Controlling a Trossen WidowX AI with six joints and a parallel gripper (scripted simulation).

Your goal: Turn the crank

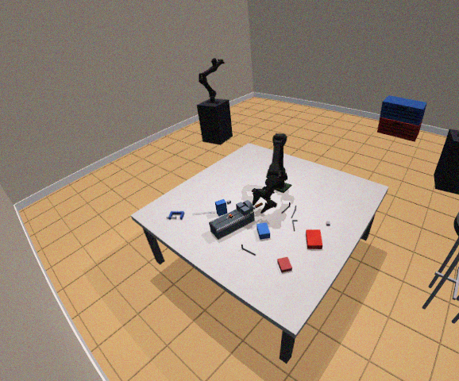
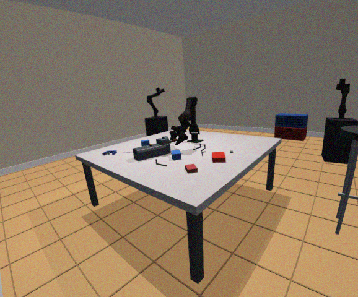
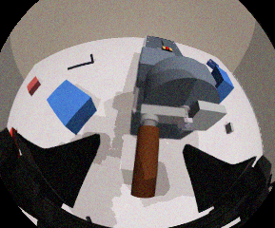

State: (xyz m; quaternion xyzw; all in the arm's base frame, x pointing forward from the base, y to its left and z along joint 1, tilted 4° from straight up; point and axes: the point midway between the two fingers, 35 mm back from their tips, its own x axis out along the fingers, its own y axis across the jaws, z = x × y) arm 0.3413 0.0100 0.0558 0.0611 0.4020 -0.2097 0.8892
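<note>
The brown crank handle lies 2 cm behind my gripper tip, 1 cm to the left of it and 2 cm above it. From my gripper tip the other things lie so: red pointer (14 cm ahead, 10 cm to the right, 2 cm above).
</note>
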